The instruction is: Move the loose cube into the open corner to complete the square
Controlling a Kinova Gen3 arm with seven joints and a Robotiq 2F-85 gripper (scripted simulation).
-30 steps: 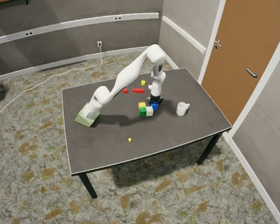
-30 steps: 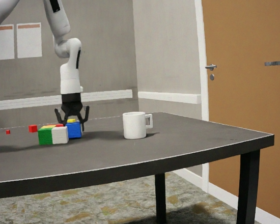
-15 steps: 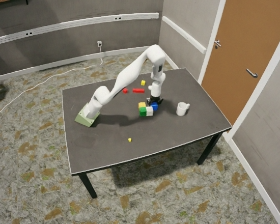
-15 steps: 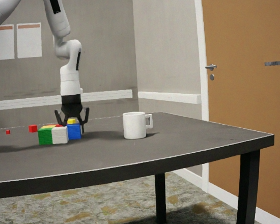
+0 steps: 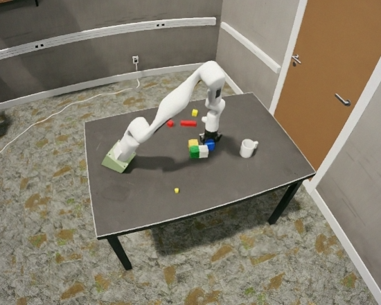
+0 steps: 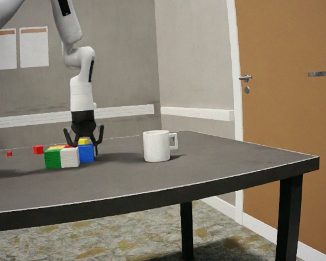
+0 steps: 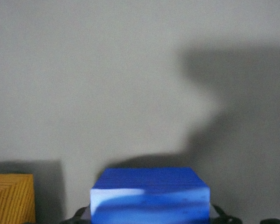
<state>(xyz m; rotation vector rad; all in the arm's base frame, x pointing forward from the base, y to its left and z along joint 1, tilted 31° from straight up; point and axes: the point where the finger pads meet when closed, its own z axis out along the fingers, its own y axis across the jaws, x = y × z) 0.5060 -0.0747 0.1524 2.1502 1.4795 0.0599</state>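
The blue cube lies right at my hand. The rest, counted from my hand: white mug (180 mm ahead, 160 mm to the right, 10 mm above); then tiny yellow cube (340 mm behind, 180 mm to the right, 20 mm below); then red bar (240 mm to the left, 10 mm below).
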